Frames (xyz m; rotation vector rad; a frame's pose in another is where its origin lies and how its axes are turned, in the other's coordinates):
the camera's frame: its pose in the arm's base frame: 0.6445 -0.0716 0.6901 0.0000 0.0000 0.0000
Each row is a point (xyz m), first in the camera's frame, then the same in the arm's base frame.
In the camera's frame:
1: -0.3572 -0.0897 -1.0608
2: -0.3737 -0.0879 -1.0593
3: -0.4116 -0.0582 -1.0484
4: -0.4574 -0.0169 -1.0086
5: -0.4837 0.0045 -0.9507
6: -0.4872 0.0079 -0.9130
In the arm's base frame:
1: 0.2873 -0.1613 -0.3707
2: 0.2708 -0.1595 -0.3692
3: 0.2329 -0.1298 -0.3583
4: 0.1871 -0.0885 -0.3185
5: 0.1608 -0.0671 -0.2606
6: 0.1573 -0.0637 -0.2229

